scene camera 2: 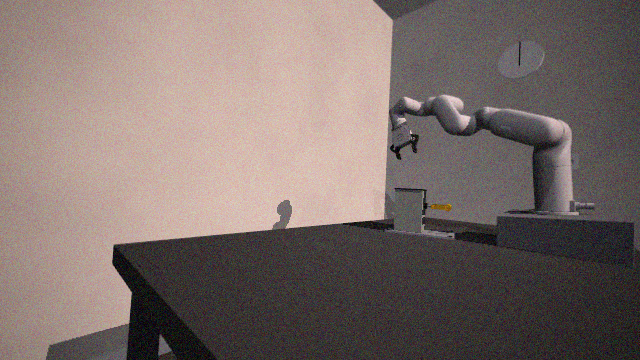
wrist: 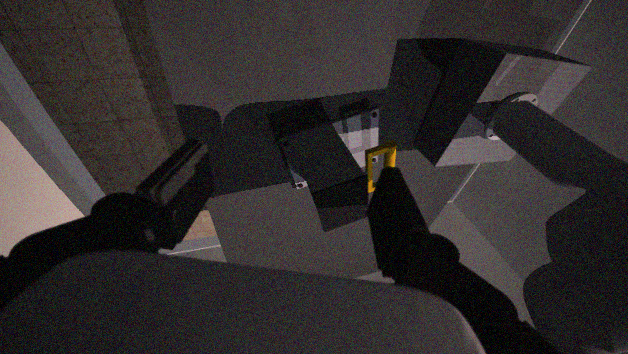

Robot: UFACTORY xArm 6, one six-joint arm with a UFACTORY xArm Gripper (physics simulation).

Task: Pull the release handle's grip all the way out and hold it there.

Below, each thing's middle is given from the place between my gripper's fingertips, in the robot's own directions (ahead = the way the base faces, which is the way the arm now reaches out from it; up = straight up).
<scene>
Now: hand 340 mm above the light base plate (wrist: 359, 132), 260 mm to the right of it and 180 mm past it.
</scene>
